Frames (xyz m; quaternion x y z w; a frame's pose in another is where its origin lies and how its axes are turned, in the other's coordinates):
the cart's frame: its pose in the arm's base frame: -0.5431 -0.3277 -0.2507 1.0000 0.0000 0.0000 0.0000
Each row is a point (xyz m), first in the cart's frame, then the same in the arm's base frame.
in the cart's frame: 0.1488 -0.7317 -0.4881
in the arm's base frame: -0.3943 0.4040 0.2374
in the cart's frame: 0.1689 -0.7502 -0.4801
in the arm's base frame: -0.3742 0.4225 0.2294
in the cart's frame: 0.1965 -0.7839 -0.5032
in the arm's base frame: -0.3466 0.4562 0.2525
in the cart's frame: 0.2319 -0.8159 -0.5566
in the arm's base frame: -0.3112 0.4882 0.3059
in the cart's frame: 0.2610 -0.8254 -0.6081
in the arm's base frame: -0.2821 0.4977 0.3574
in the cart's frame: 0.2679 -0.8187 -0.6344
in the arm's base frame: -0.2752 0.4910 0.3837
